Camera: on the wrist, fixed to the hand. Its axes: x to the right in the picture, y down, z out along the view.
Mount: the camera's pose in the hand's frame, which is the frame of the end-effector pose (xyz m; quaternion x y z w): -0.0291 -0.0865 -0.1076 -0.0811 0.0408 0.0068 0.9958
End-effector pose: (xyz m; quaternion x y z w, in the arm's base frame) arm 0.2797 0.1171 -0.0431 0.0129 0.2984 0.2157 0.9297
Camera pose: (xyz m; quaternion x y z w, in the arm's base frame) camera 0.2322 0.0155 -0.1287 -0.0693 0.3175 0.2458 0.9132
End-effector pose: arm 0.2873 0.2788 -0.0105 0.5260 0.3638 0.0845 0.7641
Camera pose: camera 0.1750 0.3064 -0.0913 0.4609 0.3830 0.1403 0.7882
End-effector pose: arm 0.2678 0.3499 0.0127 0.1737 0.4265 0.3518 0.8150
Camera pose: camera 0.2053 0.2672 -0.0830 0.0954 0.4283 0.3975 0.8059
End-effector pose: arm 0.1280 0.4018 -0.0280 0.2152 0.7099 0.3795 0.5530
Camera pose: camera 0.0444 0.2948 -0.0663 0.1588 0.6972 0.4480 0.5366
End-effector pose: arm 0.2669 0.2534 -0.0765 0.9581 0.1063 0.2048 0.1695
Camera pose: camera 0.1832 0.3553 -0.0263 0.9328 0.0897 0.2528 0.2408
